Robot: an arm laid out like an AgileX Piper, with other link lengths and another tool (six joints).
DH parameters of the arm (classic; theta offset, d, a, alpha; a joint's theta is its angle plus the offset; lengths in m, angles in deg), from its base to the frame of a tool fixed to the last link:
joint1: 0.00 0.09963 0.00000 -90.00
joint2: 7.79 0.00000 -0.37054 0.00
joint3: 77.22 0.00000 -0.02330 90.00
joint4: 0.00 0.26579 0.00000 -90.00
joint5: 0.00 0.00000 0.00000 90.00
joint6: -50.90 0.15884 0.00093 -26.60
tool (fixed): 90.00 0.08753 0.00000 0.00
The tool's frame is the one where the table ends.
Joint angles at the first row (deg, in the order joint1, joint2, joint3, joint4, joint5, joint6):
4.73, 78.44, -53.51, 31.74, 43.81, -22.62
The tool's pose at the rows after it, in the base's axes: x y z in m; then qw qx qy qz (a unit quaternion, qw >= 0):
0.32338 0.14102 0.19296 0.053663 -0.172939 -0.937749 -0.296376
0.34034 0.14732 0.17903 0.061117 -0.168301 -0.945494 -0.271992
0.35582 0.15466 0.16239 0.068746 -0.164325 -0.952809 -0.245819
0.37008 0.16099 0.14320 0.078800 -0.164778 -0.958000 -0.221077
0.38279 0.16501 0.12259 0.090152 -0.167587 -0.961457 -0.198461
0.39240 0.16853 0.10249 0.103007 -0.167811 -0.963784 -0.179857
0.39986 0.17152 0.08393 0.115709 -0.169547 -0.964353 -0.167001
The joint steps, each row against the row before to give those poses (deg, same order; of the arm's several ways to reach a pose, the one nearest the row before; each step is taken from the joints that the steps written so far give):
2.08, 4.14, -2.89, -2.92, -0.58, 2.26
2.44, 4.13, -2.65, -3.97, -1.04, 2.91
2.49, 4.16, -2.46, -4.31, -0.96, 3.34
1.97, 4.26, -2.30, -3.95, -0.62, 3.35
1.31, 4.18, -2.07, -3.28, -0.32, 2.74
0.88, 3.81, -1.77, -2.13, -0.07, 1.53
0.51, 3.35, -1.43, -1.15, -0.08, 0.91

